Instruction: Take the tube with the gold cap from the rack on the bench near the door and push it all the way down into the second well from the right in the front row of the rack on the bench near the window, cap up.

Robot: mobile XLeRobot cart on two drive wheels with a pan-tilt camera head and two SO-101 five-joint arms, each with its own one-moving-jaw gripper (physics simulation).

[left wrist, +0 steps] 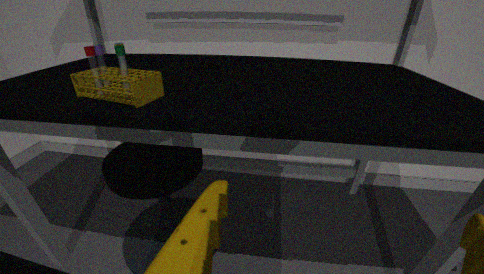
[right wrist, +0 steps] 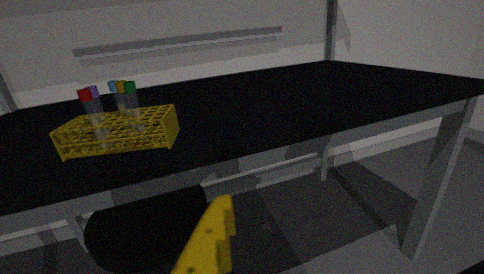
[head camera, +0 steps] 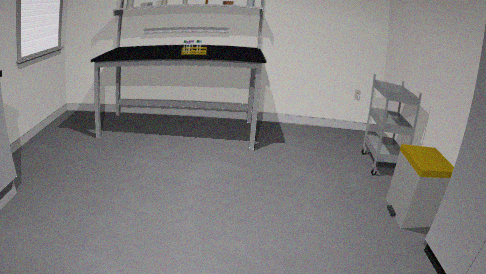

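A yellow rack stands on the near bench, left of both jaws and beyond them. In the right wrist view a tube with a gold cap stands upright in it, between blue and green caps. In the left wrist view the gold cap is not clear behind the green cap. Another yellow rack with tubes stands on the far bench near the window; its wells are too small to tell apart. My left gripper and right gripper are open and empty, short of the near bench.
Red and purple caps show in the near rack. A black stool seat is below the near bench's front edge. A cart and a yellow-lidded bin stand right in the head view.
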